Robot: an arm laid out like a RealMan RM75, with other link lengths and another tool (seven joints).
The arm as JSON. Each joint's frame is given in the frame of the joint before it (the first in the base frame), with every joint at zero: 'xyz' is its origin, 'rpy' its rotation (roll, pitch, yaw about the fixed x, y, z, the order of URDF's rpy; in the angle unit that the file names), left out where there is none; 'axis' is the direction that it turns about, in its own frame. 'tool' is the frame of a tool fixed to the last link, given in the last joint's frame.
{
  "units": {
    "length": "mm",
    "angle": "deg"
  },
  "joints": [
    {
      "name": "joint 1",
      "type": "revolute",
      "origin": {
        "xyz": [
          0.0,
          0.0,
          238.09
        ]
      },
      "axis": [
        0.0,
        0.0,
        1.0
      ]
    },
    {
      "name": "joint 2",
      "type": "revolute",
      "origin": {
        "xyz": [
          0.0,
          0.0,
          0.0
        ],
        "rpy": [
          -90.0,
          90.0,
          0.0
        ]
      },
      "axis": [
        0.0,
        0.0,
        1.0
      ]
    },
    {
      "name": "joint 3",
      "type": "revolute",
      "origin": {
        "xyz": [
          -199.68,
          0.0,
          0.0
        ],
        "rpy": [
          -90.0,
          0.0,
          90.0
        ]
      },
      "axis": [
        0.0,
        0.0,
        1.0
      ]
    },
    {
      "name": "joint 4",
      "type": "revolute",
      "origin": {
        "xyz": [
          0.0,
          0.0,
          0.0
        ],
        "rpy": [
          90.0,
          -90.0,
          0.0
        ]
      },
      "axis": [
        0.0,
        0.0,
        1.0
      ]
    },
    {
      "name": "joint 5",
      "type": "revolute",
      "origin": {
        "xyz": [
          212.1,
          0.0,
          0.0
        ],
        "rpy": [
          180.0,
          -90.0,
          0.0
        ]
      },
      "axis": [
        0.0,
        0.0,
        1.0
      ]
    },
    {
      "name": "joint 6",
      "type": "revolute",
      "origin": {
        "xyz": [
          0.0,
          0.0,
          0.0
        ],
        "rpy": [
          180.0,
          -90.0,
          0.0
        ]
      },
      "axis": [
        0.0,
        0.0,
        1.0
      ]
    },
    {
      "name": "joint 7",
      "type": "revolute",
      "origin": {
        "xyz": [
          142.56,
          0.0,
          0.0
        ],
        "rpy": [
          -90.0,
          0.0,
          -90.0
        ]
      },
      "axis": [
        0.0,
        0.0,
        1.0
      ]
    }
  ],
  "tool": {
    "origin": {
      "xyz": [
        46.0,
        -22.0,
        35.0
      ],
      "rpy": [
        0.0,
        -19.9,
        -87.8
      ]
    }
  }
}
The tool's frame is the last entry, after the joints.
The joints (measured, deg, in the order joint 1, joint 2, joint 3, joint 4, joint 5, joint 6, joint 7), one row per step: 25.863, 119.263, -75.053, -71.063, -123.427, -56.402, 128.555; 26.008, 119.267, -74.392, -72.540, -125.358, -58.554, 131.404; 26.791, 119.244, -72.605, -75.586, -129.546, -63.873, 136.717; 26.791, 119.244, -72.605, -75.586, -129.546, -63.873, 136.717; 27.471, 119.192, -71.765, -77.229, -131.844, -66.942, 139.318; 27.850, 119.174, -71.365, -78.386, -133.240, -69.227, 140.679; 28.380, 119.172, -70.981, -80.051, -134.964, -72.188, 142.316; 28.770, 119.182, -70.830, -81.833, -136.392, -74.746, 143.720; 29.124, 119.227, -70.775, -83.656, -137.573, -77.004, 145.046; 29.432, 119.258, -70.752, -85.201, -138.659, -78.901, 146.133; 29.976, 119.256, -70.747, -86.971, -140.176, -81.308, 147.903; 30.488, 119.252, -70.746, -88.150, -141.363, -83.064, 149.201; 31.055, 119.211, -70.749, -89.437, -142.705, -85.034, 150.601
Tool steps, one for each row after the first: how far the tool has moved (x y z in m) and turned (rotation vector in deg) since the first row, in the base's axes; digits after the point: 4 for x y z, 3 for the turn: -0.0010, -0.0006, 0.0033, -0.745, -0.120, -1.428; -0.0031, -0.0025, 0.0106, -2.484, -1.048, -4.194; -0.0031, -0.0025, 0.0106, -2.484, -1.048, -4.194; -0.0051, -0.0039, 0.0141, -3.490, -1.969, -5.477; -0.0065, -0.0061, 0.0153, -4.439, -2.800, -6.097; -0.0095, -0.0094, 0.0169, -5.605, -3.977, -6.674; -0.0131, -0.0127, 0.0186, -6.467, -5.088, -6.972; -0.0176, -0.0159, 0.0206, -7.087, -6.009, -7.127; -0.0209, -0.0185, 0.0223, -7.525, -6.923, -7.298; -0.0245, -0.0213, 0.0244, -8.013, -8.058, -7.967; -0.0270, -0.0231, 0.0258, -8.326, -8.965, -8.528; -0.0293, -0.0250, 0.0275, -8.603, -10.052, -9.217
